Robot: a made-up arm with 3 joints.
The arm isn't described. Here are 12 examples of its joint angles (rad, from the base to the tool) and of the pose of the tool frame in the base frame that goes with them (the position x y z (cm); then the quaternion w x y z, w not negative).
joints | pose
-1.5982 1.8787 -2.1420 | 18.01 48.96 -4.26 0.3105 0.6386 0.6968 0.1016
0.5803 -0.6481 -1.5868 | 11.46 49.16 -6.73 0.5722 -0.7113 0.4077 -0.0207
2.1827 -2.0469 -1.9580 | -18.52 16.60 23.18 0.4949 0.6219 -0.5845 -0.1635
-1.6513 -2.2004 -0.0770 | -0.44 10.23 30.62 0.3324 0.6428 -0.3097 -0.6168
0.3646 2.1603 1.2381 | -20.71 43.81 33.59 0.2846 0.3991 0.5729 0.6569
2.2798 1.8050 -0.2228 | 21.02 47.90 47.21 0.3365 0.6799 0.5231 0.3884
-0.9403 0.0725 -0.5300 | 10.70 70.19 24.91 0.8555 -0.2492 -0.4454 -0.0874
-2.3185 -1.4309 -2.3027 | 2.33 26.32 42.34 0.6720 -0.0309 -0.0421 -0.7387
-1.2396 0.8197 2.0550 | 0.38 56.34 21.59 0.5841 0.5194 0.0022 0.6237
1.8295 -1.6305 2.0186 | -0.53 23.50 15.10 0.7109 0.0469 -0.0865 -0.6963
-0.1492 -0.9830 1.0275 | 19.67 36.53 28.58 0.7484 0.4627 -0.2885 -0.3776
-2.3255 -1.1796 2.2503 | -5.32 27.82 27.86 0.3185 -0.5176 0.5280 -0.5932
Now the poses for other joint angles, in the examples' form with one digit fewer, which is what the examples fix.
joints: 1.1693 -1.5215 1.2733
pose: 10.2 24.7 9.7 0.712 0.053 -0.020 -0.700
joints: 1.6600 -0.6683 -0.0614
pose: -2.7 52.1 -7.2 0.630 -0.261 0.704 -0.200
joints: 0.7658 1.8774 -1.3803
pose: -33.1 46.5 31.5 0.615 -0.116 -0.306 0.718
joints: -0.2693 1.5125 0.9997
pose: -21.0 56.1 20.0 0.677 0.265 0.240 0.644
